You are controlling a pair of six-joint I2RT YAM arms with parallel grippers.
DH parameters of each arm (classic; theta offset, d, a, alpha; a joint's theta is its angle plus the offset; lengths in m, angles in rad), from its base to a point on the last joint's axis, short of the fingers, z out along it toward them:
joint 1: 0 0.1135 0.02 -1.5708
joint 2: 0 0 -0.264 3.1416
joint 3: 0.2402 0 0.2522 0
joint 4: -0.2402 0 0.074 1.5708
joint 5: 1.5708 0 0 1.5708
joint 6: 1.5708 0.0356 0 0
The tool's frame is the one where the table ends.
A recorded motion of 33 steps. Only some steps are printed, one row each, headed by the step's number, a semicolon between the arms.
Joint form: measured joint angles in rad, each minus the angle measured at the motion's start. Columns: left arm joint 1, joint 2, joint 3, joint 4, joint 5, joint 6; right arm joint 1, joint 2, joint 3, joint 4, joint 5, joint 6.
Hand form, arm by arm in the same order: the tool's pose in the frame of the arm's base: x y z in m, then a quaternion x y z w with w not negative. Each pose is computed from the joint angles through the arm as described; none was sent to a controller.
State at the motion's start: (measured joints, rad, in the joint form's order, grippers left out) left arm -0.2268 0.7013 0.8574 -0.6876 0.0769 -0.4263; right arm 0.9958 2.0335 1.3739 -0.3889 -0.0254 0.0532
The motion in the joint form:
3: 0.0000 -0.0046 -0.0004 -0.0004 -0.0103 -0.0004; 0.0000 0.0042 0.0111 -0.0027 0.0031 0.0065
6: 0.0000 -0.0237 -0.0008 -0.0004 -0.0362 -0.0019; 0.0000 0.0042 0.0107 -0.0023 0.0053 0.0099
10: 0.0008 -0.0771 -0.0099 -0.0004 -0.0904 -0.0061; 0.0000 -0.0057 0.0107 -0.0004 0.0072 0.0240
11: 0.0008 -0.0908 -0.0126 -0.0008 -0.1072 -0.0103; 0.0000 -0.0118 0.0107 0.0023 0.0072 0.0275
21: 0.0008 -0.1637 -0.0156 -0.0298 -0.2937 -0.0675; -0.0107 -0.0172 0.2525 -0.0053 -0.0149 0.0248
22: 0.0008 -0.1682 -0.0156 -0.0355 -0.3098 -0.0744; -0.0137 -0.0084 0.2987 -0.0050 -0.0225 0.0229
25: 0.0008 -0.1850 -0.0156 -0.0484 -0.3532 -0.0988; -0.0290 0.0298 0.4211 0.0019 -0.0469 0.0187
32: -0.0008 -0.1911 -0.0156 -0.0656 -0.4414 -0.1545; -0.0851 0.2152 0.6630 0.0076 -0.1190 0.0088
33: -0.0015 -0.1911 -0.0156 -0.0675 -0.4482 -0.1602; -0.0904 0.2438 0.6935 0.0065 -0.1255 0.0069
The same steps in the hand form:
3: 0.1402 -0.0348 0.3261 -0.06996 0.86390 -0.18716 0.46234; 0.2304 0.3570 0.1534 -0.43816 0.86034 0.14033 0.21938
6: 0.1364 -0.0330 0.3283 -0.07642 0.85884 -0.17945 0.47366; 0.2305 0.3570 0.1533 -0.43645 0.86123 0.13979 0.21968
10: 0.1262 -0.0285 0.3314 -0.09118 0.84602 -0.16438 0.49892; 0.2304 0.3567 0.1574 -0.42951 0.86299 0.14345 0.22406
11: 0.1235 -0.0273 0.3320 -0.09711 0.84249 -0.16016 0.50510; 0.2304 0.3567 0.1600 -0.42751 0.86266 0.14600 0.22746
21: 0.1075 -0.0169 0.3356 -0.16974 0.81686 -0.10675 0.54086; 0.2535 0.3847 0.2367 -0.41155 0.82670 0.21027 0.32090
22: 0.1063 -0.0160 0.3355 -0.17678 0.81525 -0.10197 0.54196; 0.2578 0.3892 0.2481 -0.40951 0.81940 0.22110 0.33467
25: 0.1021 -0.0135 0.3358 -0.19806 0.80792 -0.09198 0.54733; 0.2726 0.3996 0.2723 -0.40227 0.80130 0.24734 0.36732
32: 0.0999 -0.0101 0.3350 -0.24199 0.79536 -0.07033 0.55126; 0.3199 0.4204 0.2652 -0.39342 0.78853 0.27522 0.38431
33: 0.0998 -0.0099 0.3349 -0.24562 0.79444 -0.06899 0.55115; 0.3255 0.4234 0.2610 -0.39333 0.78820 0.27647 0.38419

